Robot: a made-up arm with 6 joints.
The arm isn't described. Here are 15 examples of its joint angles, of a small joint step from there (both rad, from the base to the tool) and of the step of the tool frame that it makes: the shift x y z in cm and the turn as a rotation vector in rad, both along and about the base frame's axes.
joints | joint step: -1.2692 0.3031 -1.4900 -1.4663 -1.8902 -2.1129 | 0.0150 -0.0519 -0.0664 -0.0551 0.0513 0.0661
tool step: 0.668 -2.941 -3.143 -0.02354 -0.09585 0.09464
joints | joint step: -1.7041 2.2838 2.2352 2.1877 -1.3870 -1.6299 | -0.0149 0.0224 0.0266 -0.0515 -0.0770 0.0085
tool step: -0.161 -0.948 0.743 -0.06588 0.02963 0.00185
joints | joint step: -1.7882 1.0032 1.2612 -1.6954 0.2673 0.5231 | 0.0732 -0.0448 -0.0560 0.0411 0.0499 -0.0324
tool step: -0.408 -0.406 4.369 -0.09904 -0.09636 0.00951
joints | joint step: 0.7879 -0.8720 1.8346 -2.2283 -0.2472 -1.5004 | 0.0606 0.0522 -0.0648 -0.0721 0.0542 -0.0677
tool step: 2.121 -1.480 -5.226 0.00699 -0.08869 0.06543
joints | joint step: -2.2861 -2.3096 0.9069 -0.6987 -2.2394 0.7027 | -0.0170 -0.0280 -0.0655 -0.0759 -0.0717 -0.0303
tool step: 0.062 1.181 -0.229 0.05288 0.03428 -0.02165
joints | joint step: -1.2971 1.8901 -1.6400 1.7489 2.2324 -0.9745 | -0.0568 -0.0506 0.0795 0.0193 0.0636 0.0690
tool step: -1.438 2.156 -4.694 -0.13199 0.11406 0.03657
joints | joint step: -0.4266 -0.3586 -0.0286 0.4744 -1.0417 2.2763 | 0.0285 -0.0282 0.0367 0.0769 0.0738 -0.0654
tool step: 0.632 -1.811 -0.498 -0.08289 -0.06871 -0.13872
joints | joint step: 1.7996 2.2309 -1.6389 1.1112 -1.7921 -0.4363 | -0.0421 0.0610 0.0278 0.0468 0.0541 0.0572
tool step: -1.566 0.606 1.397 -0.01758 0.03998 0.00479
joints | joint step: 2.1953 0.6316 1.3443 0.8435 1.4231 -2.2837 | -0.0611 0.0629 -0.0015 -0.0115 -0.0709 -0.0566
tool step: -0.442 -0.567 -4.517 -0.03815 0.13978 0.02083
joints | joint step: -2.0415 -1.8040 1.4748 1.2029 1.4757 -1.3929 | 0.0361 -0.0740 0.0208 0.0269 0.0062 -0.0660
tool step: -0.732 0.216 -2.001 -0.06123 -0.07652 0.02727
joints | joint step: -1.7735 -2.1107 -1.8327 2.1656 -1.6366 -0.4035 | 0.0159 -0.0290 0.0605 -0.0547 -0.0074 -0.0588
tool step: 0.964 -2.261 0.103 -0.02917 -0.04910 -0.04519
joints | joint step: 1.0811 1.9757 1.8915 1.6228 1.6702 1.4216 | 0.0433 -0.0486 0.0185 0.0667 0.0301 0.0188
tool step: -0.223 -0.506 2.280 -0.00284 -0.11623 0.01131
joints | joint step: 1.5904 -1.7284 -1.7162 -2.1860 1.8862 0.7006 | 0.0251 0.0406 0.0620 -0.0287 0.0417 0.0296
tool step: 1.670 0.545 1.149 -0.07126 -0.03410 0.09187
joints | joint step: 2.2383 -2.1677 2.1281 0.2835 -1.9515 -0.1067 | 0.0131 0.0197 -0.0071 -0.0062 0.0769 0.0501
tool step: -1.089 0.211 -0.748 0.06430 -0.00571 -0.07400
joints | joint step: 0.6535 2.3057 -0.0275 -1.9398 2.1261 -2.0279 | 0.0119 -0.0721 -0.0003 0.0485 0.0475 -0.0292
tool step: -1.327 -4.061 -0.655 0.03180 0.02652 -0.09522
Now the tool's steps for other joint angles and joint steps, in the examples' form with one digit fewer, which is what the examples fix.
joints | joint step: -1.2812 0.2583 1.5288 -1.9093 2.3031 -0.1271 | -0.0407 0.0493 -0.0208 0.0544 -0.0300 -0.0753
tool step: 0.76 0.97 0.03 0.0666 -0.0329 -0.0056
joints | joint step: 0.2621 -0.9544 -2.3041 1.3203 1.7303 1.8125 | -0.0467 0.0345 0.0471 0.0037 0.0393 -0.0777
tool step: 1.88 -1.91 0.78 0.0341 0.0995 -0.0374
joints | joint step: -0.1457 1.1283 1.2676 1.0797 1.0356 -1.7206 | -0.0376 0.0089 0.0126 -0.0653 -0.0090 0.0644
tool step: -3.46 -0.48 3.01 -0.0346 0.0634 0.0262
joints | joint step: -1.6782 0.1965 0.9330 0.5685 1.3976 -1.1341 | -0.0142 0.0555 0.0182 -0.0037 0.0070 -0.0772
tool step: 0.78 0.32 2.89 0.0884 0.0346 -0.0765
